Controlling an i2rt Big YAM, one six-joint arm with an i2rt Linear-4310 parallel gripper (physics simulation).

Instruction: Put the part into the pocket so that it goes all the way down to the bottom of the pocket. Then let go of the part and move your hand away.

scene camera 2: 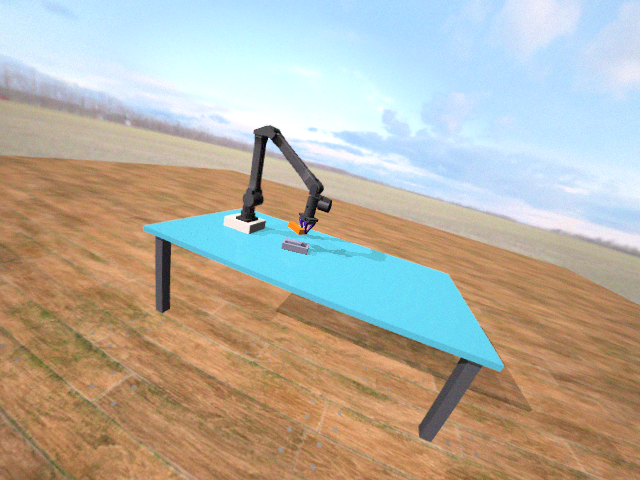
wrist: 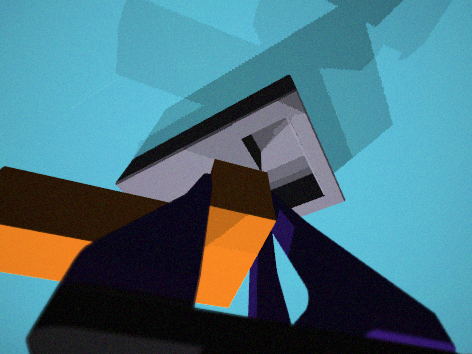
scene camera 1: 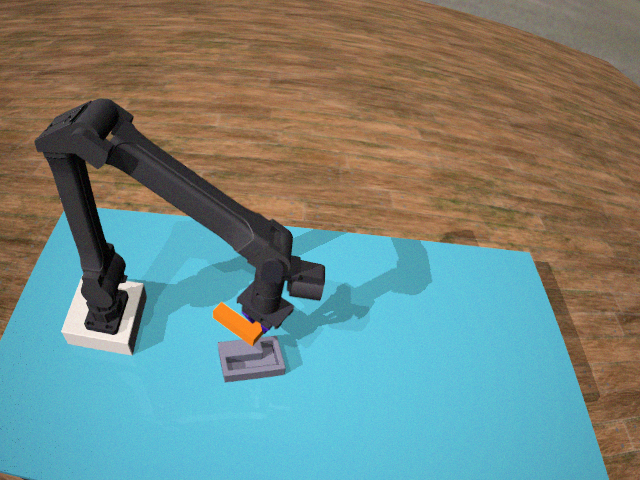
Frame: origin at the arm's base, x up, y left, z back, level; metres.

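Seen in the pictures: gripper, fingertip midpoint: [scene camera 2: 304,233] [wrist: 233,192] [scene camera 1: 260,328]; arm's base, origin of the base link: [scene camera 2: 247,219] [scene camera 1: 107,311].
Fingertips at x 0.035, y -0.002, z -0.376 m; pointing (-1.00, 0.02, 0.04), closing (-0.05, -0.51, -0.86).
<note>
Pixels of each thing's top centre, then the offset from my fingertips to it. Level surfaces: height alone.
- orange part, middle of its top: [wrist: 103,251] [scene camera 1: 240,314] [scene camera 2: 298,224] dx +0.033, dy +0.006, dz +0.045 m
- grey block with the pocket, middle of its top: [wrist: 229,193] [scene camera 1: 251,355] [scene camera 2: 296,243] dx -0.055, dy -0.040, dz +0.017 m
- blue table, its level: dx -0.091 m
The orange part [scene camera 1: 235,324] [scene camera 2: 295,227] [wrist: 227,235] is a bar with a short arm, held above the table. My gripper [scene camera 1: 256,321] [scene camera 2: 306,227] [wrist: 233,192] is shut on the short arm; its purple fingers stand on both sides of it in the wrist view. The long bar reaches out to the left in all three views. The grey block with the pocket [scene camera 1: 223,357] [scene camera 2: 294,249] [wrist: 165,175] sits on the table, apart from the part. Its L-shaped pocket is open at the top in scene camera 1. In the wrist view the part and fingers hide some of the pocket.
The white base block [scene camera 1: 100,344] [scene camera 2: 236,224] of the arm stands on the blue table [scene camera 1: 413,361] [scene camera 2: 361,289], to the left of the grey block. The arm's shadow falls across the table to the right of the gripper in scene camera 1.
</note>
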